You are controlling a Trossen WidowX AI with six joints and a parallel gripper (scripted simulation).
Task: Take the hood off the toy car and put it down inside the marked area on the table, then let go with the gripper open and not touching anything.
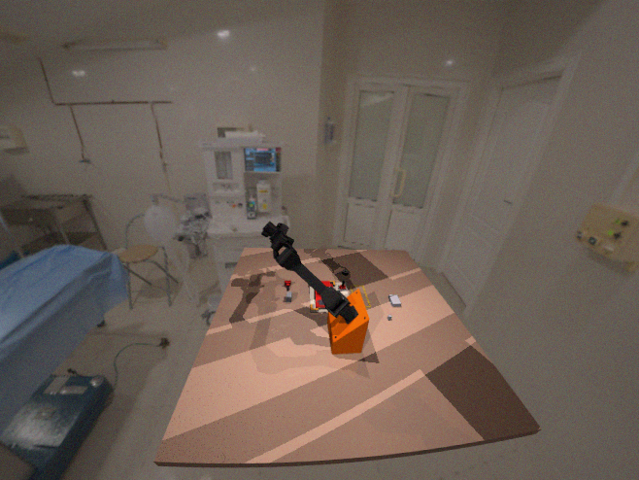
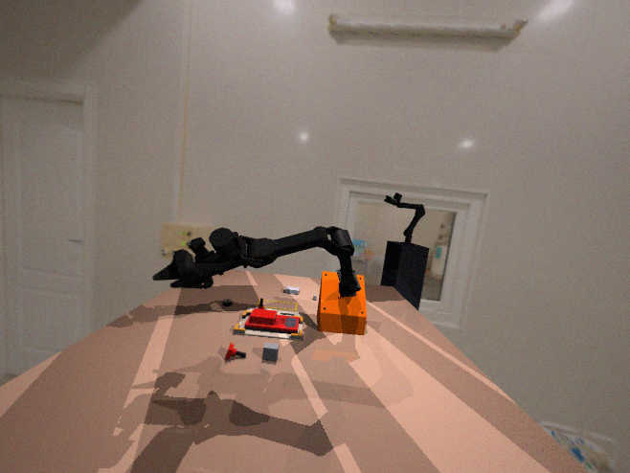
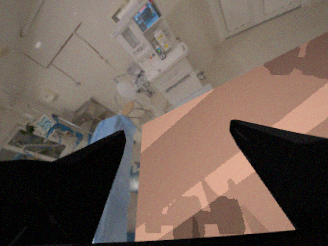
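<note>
Right now my gripper tip is 270 mm past the hood, 260 mm to the left of it and 200 mm above it. Round my gripper tip: wheel: 100 mm behind, 440 mm to the right, 240 mm below.
</note>
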